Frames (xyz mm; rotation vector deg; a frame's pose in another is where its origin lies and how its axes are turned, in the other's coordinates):
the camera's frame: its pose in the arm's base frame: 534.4 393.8 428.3 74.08 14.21 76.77
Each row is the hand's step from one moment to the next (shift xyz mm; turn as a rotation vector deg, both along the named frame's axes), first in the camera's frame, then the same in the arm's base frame.
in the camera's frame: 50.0 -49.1 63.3 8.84 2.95 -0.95
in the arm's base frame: 91.7 19.9 10.2 0.40 6.74 6.50
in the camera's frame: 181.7 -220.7 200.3 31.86 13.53 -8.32
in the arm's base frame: 334.4 100.0 -6.4 -3.95 26.08 23.91
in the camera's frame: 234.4 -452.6 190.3 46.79 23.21 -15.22
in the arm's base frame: 473.5 212.4 -163.5 -9.97 38.96 36.63
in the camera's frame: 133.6 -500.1 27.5 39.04 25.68 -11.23
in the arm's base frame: 343.8 232.1 -310.9 -10.74 29.96 36.01
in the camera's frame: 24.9 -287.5 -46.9 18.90 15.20 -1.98
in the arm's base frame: 133.3 125.4 -228.0 -4.11 11.88 20.83
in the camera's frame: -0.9 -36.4 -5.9 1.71 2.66 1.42
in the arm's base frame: 15.6 12.6 -30.9 0.13 -0.14 3.46
